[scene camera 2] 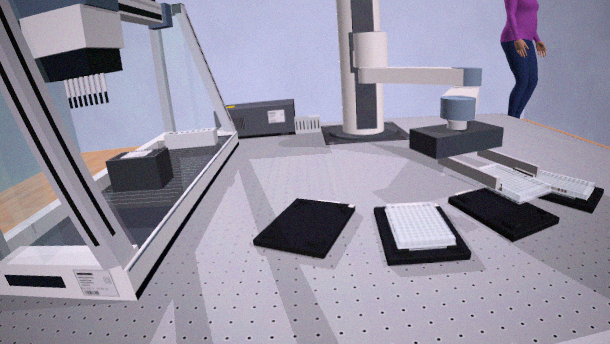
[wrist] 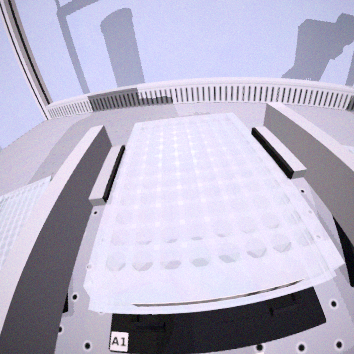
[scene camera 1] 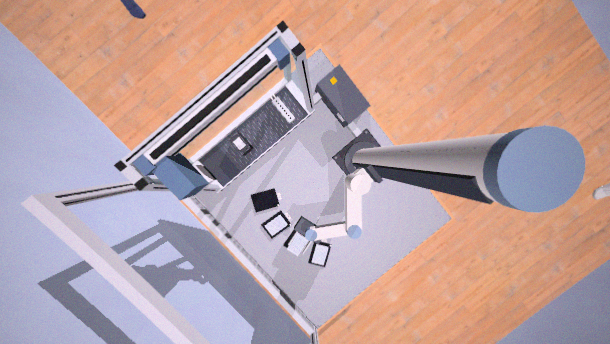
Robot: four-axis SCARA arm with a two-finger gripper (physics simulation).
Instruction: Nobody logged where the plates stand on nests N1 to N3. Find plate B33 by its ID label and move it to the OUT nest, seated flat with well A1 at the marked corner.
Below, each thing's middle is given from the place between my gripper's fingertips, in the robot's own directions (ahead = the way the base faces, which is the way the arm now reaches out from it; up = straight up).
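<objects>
My gripper: 1 cm to the left of the OUT nest (scene camera 2: pixel 512 221), 3 cm past it, 7 cm above it. Counted from my hand: black box (scene camera 2: pixel 149 173), 18 cm behind, 72 cm to the right, 1 cm above; white well plate (scene camera 2: pixel 562 185), 8 cm behind, 17 cm to the left, 6 cm below.
</objects>
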